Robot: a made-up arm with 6 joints. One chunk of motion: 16 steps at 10 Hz.
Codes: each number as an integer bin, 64 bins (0 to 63) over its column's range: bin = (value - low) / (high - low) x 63, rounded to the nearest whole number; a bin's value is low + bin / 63 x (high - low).
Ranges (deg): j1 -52..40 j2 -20..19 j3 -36..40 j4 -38..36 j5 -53..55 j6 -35..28
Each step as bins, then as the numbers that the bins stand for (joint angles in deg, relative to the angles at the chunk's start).
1 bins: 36 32 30 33 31 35
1 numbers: 0.57 -0.19 0.19 0.76 0.14 0.00
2 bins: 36 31 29 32 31 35
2 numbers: 0.57 -0.81 -1.02 -0.41 0.14 0.00
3 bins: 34 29 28 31 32 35
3 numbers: -2.35 -2.05 -2.22 -1.59 1.86 0.00
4 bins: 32 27 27 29 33 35
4 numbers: -5.27 -3.29 -3.43 -3.94 3.57 0.00
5 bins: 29 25 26 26 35 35
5 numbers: -9.65 -4.52 -4.63 -7.46 7.00 0.00
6 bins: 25 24 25 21 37 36
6 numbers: -15.49 -5.14 -5.84 -13.33 10.43 1.00
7 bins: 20 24 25 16 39 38
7 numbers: -22.79 -5.14 -5.84 -19.21 13.86 3.00
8 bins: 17 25 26 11 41 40
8 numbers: -27.17 -4.52 -4.63 -25.08 17.29 5.00
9 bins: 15 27 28 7 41 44
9 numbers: -30.10 -3.29 -2.22 -29.78 17.29 9.00
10 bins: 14 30 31 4 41 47
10 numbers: -31.56 -1.43 1.40 -33.30 17.29 12.00
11 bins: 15 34 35 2 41 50
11 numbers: -30.10 1.05 6.22 -35.65 17.29 15.00
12 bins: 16 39 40 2 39 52
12 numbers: -28.63 4.14 12.25 -35.65 13.86 17.00
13 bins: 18 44 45 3 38 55
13 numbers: -25.71 7.24 18.29 -34.48 12.14 20.00
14 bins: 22 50 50 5 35 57
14 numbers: -19.87 10.95 24.32 -32.13 7.00 22.00
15 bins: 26 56 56 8 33 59
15 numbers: -14.03 14.67 31.56 -28.60 3.57 24.00
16 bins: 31 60 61 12 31 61
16 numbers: -6.73 17.14 37.59 -23.90 0.14 26.00
